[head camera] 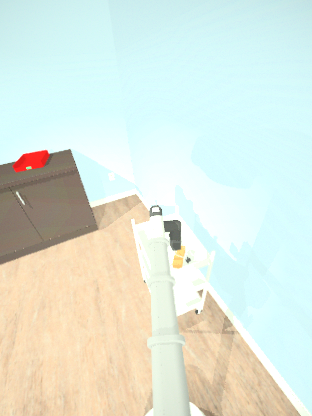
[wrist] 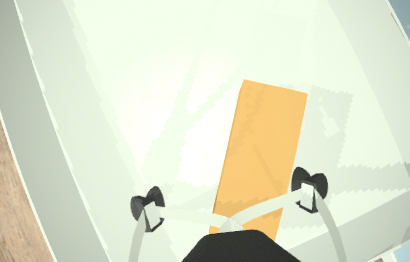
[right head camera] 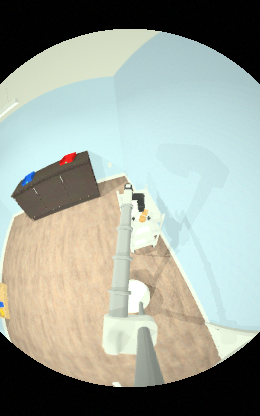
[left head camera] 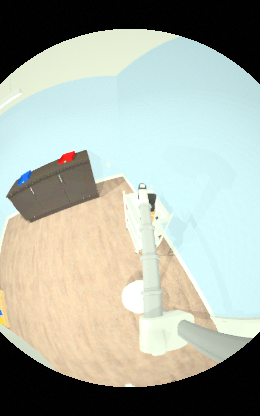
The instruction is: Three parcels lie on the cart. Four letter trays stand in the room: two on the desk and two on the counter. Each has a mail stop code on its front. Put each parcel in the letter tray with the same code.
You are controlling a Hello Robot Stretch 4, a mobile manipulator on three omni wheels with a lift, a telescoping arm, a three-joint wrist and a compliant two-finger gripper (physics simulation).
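Frame: origin at the robot's base, x left, y back, z up, level; metres.
Seen in the pictures: gripper, fingertip midpoint: (head camera: 175,263) (wrist: 228,192) (right head camera: 140,219); robot's base, origin of the base link: (right head camera: 132,295) (left head camera: 139,295).
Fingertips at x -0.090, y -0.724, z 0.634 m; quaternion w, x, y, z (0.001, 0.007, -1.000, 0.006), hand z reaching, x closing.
Pixels of each thing's top centre, then the offset from my fingertips to it.
- orange box-shaped parcel, middle of its top: (wrist: 258,167) (head camera: 179,253) (right head camera: 143,213) dz +0.052, dx -0.025, dy -0.028 m
- red letter tray, middle of its top: (head camera: 31,157) (left head camera: 66,155) (right head camera: 67,156) dz +0.312, dx +1.318, dy -1.179 m
An orange box-shaped parcel (head camera: 179,261) (right head camera: 144,214) (wrist: 270,130) lies on the top of the white cart (head camera: 206,285) (right head camera: 160,230) (wrist: 60,100). My gripper (right head camera: 143,218) (wrist: 228,192) is open and empty above the parcel's near part, one fingertip beyond each long side. No code shows on the parcel's upper face. Other parcels do not show in the wrist view; the arm hides part of the cart in the head view. A red letter tray (head camera: 32,160) (left head camera: 66,158) (right head camera: 68,159) and a blue letter tray (left head camera: 24,177) (right head camera: 28,178) stand on the counter, codes unreadable.
The dark brown counter (head camera: 60,200) (left head camera: 75,187) (right head camera: 77,185) stands left of the cart. Blue walls meet behind the cart, and one runs close along its right side. A light wooden surface (right head camera: 4,290) with blue and yellow things on it shows at the far left edge.
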